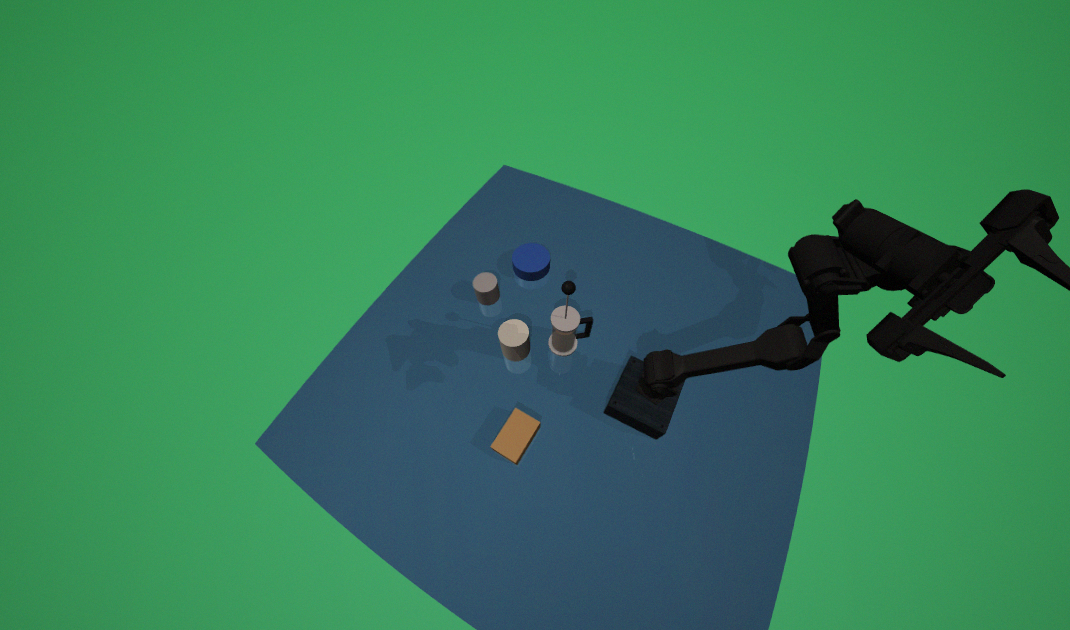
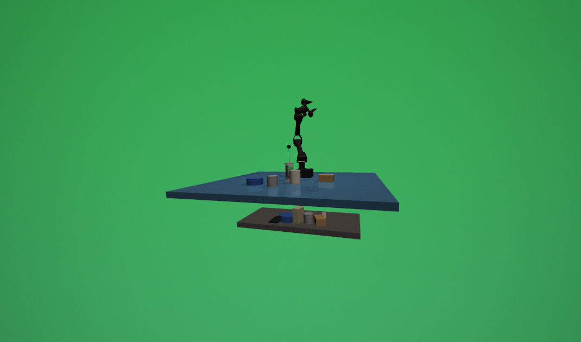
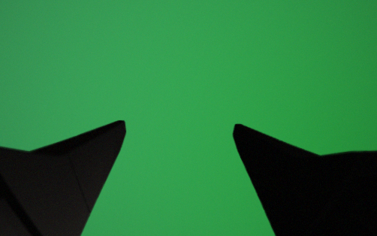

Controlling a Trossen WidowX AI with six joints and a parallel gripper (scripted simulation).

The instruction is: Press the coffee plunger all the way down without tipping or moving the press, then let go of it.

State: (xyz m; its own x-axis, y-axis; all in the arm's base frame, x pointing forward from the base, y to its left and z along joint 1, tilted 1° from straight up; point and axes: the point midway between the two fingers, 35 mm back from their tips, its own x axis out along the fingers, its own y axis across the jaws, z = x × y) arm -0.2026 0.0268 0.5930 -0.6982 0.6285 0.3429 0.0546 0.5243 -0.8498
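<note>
Right now the coffee press is 49 cm ahead of my gripper tip, 4 cm to the right of it and 54 cm below it. Round my gripper tip: pale cylinder 59 cm ahead, 7 cm to the left, 63 cm below.
</note>
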